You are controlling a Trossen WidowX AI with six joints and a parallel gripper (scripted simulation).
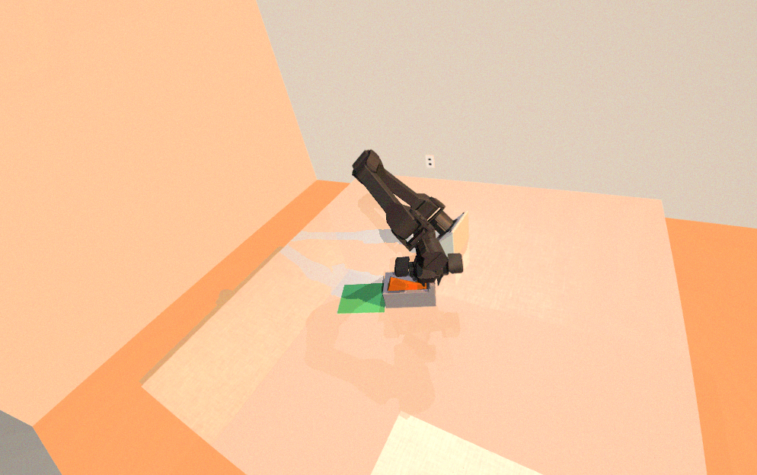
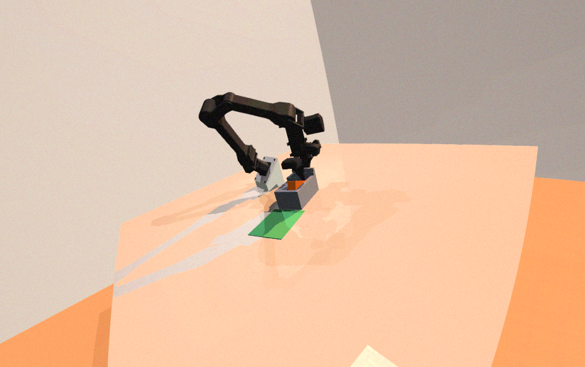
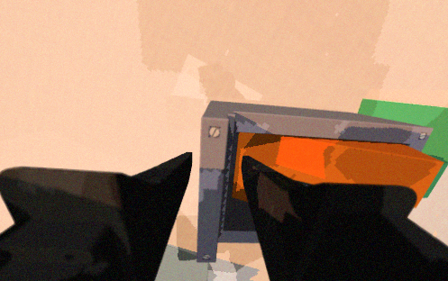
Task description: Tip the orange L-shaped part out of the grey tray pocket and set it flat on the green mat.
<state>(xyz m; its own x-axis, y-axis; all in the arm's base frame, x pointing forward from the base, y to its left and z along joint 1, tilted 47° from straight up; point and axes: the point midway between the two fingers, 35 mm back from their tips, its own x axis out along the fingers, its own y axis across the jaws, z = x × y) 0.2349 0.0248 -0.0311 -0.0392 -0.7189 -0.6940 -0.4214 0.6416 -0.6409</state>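
My gripper tip is 20 mm short of the orange L-shaped part and 50 mm to the left of it. Also, from my gripper tip: green mat: 90 mm ahead, 200 mm to the right, 70 mm below.
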